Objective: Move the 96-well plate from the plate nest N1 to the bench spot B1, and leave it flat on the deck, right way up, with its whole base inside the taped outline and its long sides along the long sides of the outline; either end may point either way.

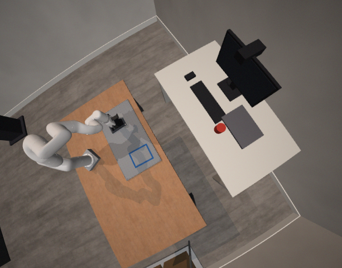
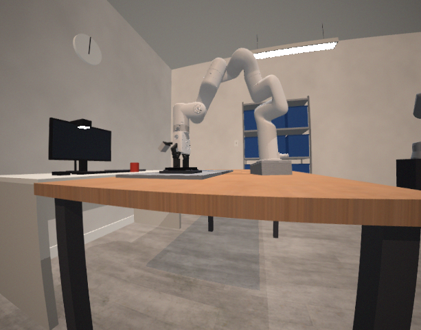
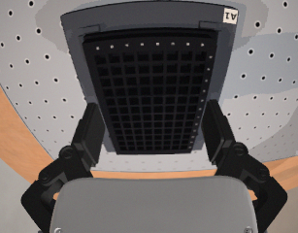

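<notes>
Now: the black 96-well plate 20 mm below my hand. The rest, counted from my hand: dark plate nest N1 (30 mm below).
</notes>
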